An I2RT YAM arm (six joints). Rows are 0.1 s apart.
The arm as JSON. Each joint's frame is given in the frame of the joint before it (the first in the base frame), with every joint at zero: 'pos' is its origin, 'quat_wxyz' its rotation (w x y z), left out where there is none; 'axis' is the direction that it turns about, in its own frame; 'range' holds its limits. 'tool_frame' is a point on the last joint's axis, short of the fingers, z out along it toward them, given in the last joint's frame.
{
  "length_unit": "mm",
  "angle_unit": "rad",
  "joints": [
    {
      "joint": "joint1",
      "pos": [
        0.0,
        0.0,
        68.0
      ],
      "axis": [
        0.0,
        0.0,
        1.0
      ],
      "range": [
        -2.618,
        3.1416
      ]
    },
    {
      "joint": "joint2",
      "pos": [
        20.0,
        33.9,
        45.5
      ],
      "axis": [
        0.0,
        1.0,
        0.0
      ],
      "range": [
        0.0,
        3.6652
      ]
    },
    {
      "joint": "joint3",
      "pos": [
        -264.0,
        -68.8,
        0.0
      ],
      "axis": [
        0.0,
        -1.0,
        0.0
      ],
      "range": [
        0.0,
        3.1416
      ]
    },
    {
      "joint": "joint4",
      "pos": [
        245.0,
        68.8,
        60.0
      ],
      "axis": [
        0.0,
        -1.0,
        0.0
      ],
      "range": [
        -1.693,
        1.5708
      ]
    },
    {
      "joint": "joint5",
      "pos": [
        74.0,
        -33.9,
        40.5
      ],
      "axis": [
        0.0,
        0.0,
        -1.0
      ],
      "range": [
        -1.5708,
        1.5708
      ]
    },
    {
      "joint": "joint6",
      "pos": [
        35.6,
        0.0,
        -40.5
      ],
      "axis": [
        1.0,
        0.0,
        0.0
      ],
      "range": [
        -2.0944,
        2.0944
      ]
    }
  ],
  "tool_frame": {
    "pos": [
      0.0,
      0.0,
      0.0
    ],
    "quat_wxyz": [
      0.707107,
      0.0,
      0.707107,
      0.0
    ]
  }
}
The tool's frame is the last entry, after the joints.
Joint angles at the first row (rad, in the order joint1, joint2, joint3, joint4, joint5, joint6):
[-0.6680, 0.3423, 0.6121, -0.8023, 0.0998, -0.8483]
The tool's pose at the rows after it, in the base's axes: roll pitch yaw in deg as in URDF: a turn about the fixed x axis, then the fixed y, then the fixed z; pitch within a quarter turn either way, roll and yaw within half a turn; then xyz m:
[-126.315 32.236 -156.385 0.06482 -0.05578 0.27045]
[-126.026 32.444 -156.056 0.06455 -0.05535 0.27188]
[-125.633 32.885 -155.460 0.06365 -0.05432 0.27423]
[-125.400 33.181 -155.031 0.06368 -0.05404 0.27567]
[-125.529 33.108 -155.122 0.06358 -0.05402 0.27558]
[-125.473 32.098 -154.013 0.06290 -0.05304 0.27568]
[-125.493 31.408 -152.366 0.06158 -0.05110 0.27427]
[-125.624 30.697 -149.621 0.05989 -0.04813 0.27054]
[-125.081 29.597 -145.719 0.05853 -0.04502 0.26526]
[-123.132 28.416 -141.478 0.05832 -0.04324 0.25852]
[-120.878 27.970 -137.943 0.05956 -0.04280 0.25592]
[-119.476 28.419 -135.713 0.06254 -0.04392 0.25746]
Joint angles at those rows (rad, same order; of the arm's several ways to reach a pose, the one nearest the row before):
[-0.6688, 0.3406, 0.6137, -0.8007, 0.1005, -0.8483]
[-0.6678, 0.3394, 0.6180, -0.8008, 0.0982, -0.8483]
[-0.6683, 0.3353, 0.6256, -0.8038, 0.0898, -0.8483]
[-0.6679, 0.3357, 0.6299, -0.8023, 0.0841, -0.8480]
[-0.6685, 0.3362, 0.6304, -0.8046, 0.0841, -0.8483]
[-0.6675, 0.3340, 0.6335, -0.8151, 0.0764, -0.8713]
[-0.6675, 0.3226, 0.6306, -0.8274, 0.0566, -0.8950]
[-0.6683, 0.3018, 0.6192, -0.8420, 0.0187, -0.9292]
[-0.6679, 0.2743, 0.5990, -0.8482, -0.0254, -0.9787]
[-0.6686, 0.2398, 0.5647, -0.8275, -0.0625, -1.0315]
[-0.6686, 0.2207, 0.5427, -0.7947, -0.0938, -1.0645]
[-0.6679, 0.2284, 0.5383, -0.7609, -0.1197, -1.0724]

